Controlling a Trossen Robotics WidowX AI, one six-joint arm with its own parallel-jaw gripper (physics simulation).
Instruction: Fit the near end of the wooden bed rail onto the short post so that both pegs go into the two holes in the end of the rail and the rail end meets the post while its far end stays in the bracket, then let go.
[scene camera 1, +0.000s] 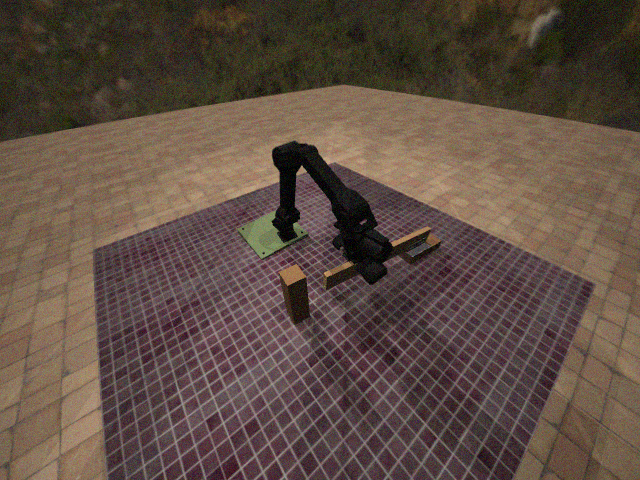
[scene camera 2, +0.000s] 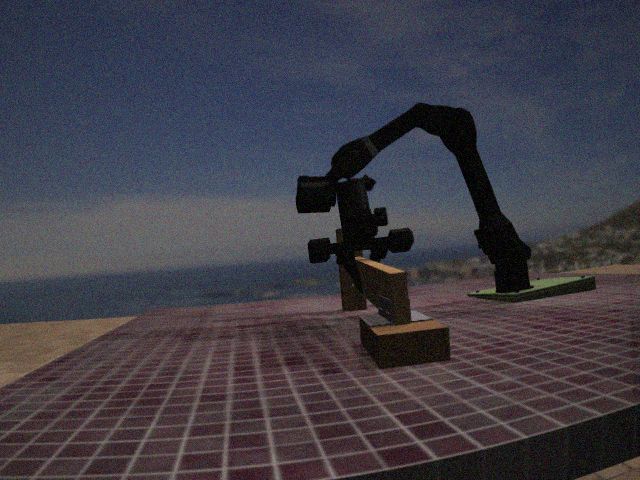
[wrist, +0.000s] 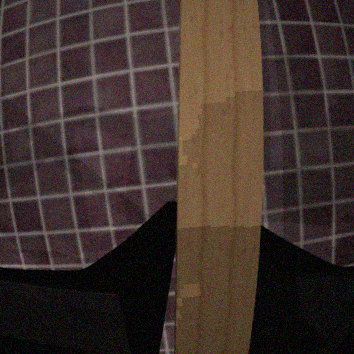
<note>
My gripper (scene camera 2: 367, 291) grips a wooden bed rail (scene camera 2: 377, 279).
The wooden bed rail also shows in scene camera 1 (scene camera 1: 335, 276) and in the wrist view (wrist: 219, 176). My gripper also shows in scene camera 1 (scene camera 1: 361, 269) and in the wrist view (wrist: 194, 209).
</note>
